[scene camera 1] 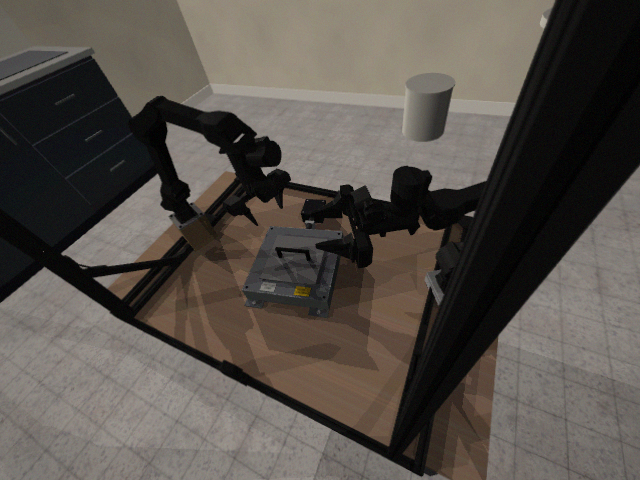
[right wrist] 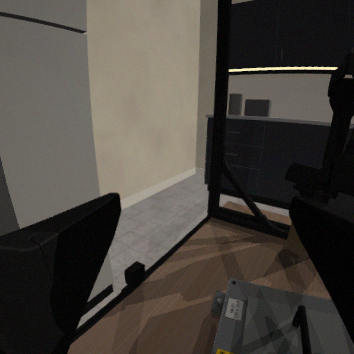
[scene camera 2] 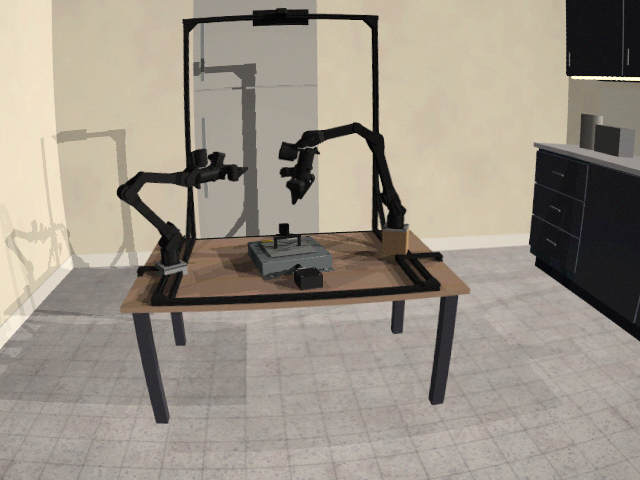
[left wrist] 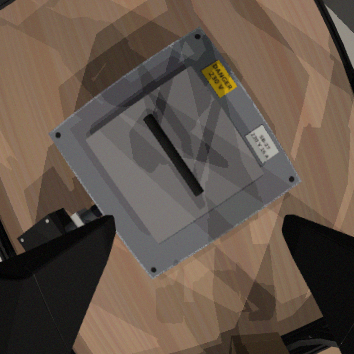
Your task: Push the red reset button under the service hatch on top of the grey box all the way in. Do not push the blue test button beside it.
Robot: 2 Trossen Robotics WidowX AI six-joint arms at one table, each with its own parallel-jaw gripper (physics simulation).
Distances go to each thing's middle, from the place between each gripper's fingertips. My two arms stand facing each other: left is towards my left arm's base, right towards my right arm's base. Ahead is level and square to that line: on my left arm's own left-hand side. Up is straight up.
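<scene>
With the service hatch (left wrist: 174,154) as the reference, my left hand is 16 cm above it and 4 cm to the left of it. The grey box (scene camera 1: 318,298) sits 21 cm below my left hand, 5 cm to the right of it and 5 cm ahead of it.
As for the service hatch and my right hand, the hand is 29 cm above the hatch, 16 cm to the right of it and 12 cm short of it. Counting from my right hand, I find the grey box 34 cm below, 15 cm to the left and 18 cm ahead.
</scene>
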